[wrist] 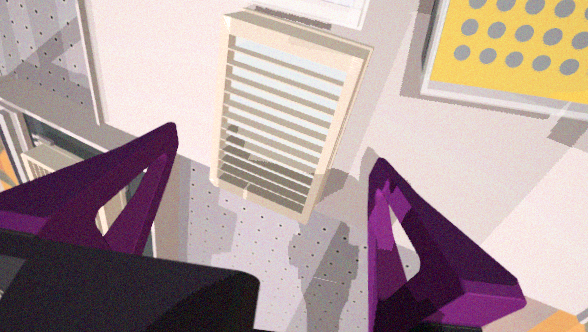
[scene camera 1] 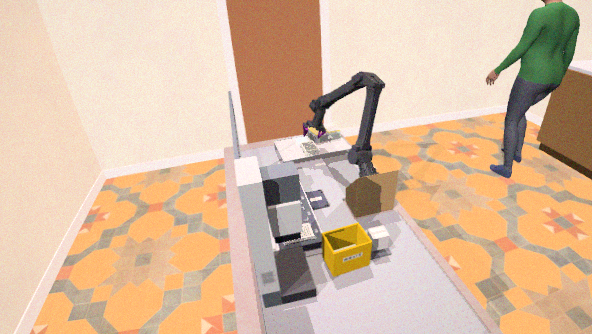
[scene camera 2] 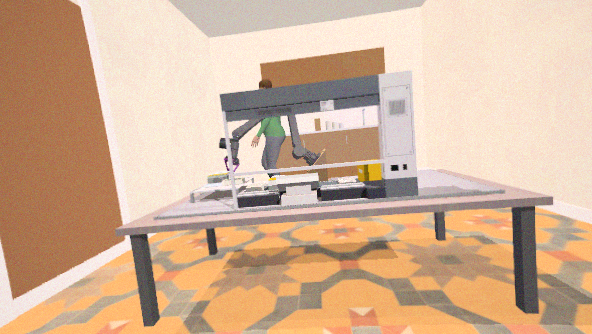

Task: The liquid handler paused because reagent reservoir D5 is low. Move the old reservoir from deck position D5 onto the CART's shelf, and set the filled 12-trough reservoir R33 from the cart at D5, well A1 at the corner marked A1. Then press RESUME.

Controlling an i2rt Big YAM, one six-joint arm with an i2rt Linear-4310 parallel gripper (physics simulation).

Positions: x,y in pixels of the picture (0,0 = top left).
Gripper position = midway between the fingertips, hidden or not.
The gripper [wrist: 277,149] is open and holds nothing. Also in view: a clear well plate [wrist: 356,22].
